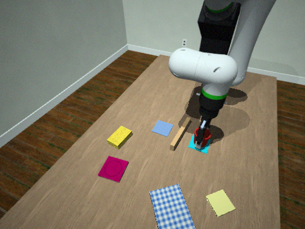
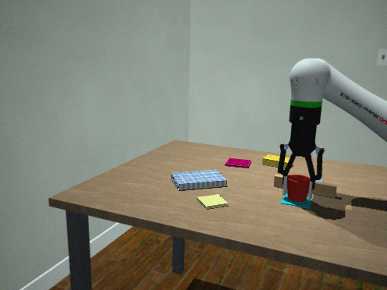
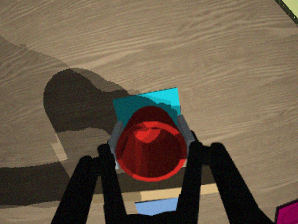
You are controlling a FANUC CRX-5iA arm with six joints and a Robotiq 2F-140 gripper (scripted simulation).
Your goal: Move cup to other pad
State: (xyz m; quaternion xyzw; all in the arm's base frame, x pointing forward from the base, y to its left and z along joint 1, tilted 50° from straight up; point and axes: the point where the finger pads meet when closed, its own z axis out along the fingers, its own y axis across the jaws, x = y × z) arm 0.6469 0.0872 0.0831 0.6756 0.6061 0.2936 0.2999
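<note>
Right now the red cup is 2 cm below my hand. The rest, counted from my hand: yellow sponge 38 cm to the right, 12 cm ahead, 3 cm below; cyan pad 5 cm below; wooden rail 10 cm to the right, 3 cm below, 1 cm behind.
</note>
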